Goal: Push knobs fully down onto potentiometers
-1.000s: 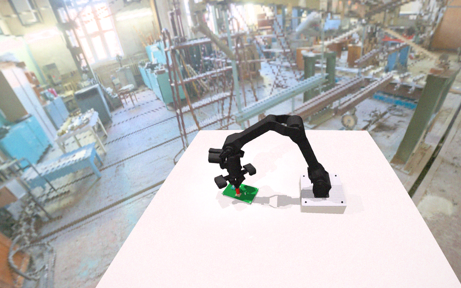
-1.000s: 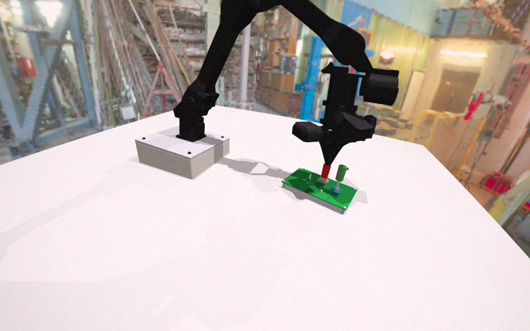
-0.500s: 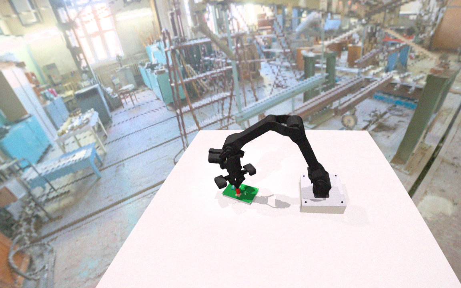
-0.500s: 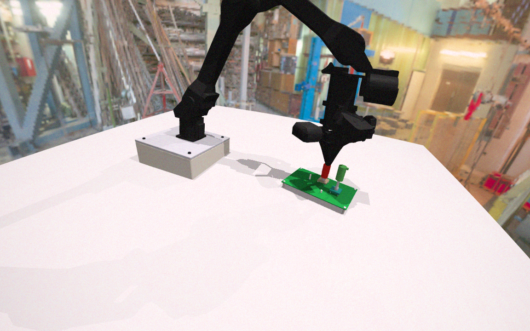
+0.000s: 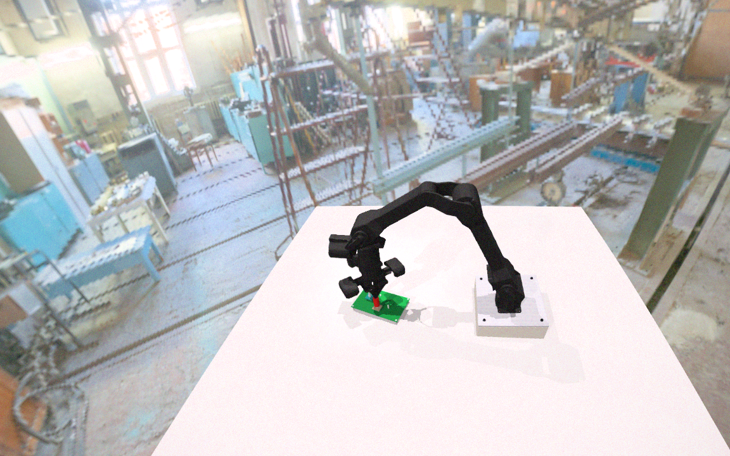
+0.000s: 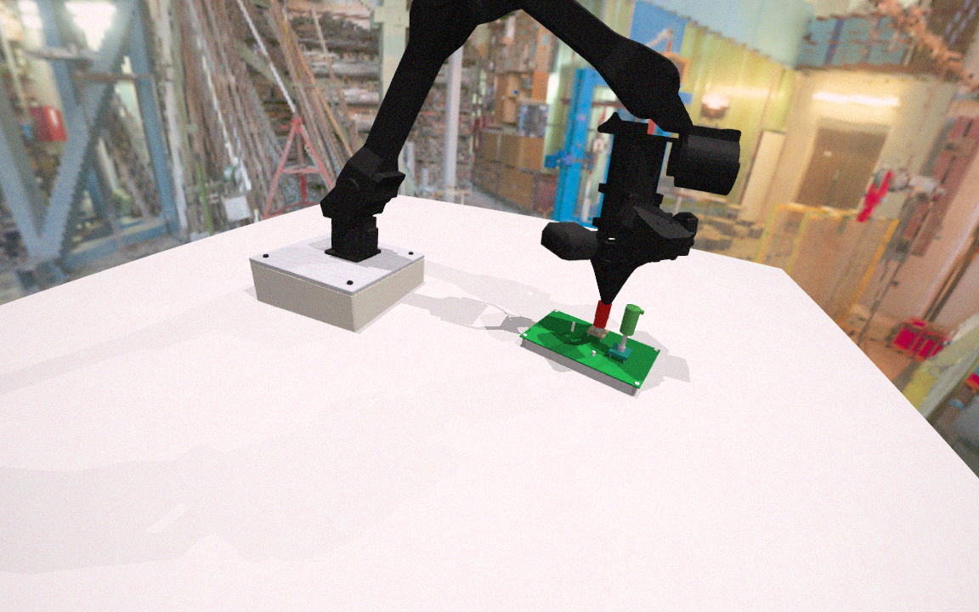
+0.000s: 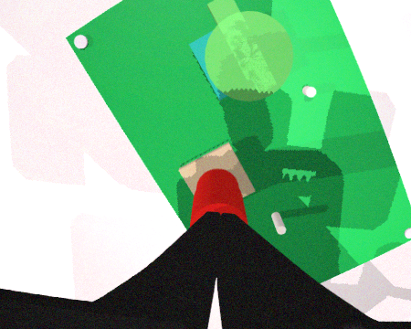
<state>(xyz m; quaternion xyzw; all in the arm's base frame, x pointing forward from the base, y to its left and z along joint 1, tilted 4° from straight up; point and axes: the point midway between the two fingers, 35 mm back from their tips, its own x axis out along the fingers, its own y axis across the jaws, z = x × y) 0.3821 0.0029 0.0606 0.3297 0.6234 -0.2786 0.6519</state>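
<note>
The green knob is 30 mm ahead of my gripper tip, 40 mm to the right of it and 10 mm above it. Also, from my gripper tip: red knob 20 mm below.
</note>
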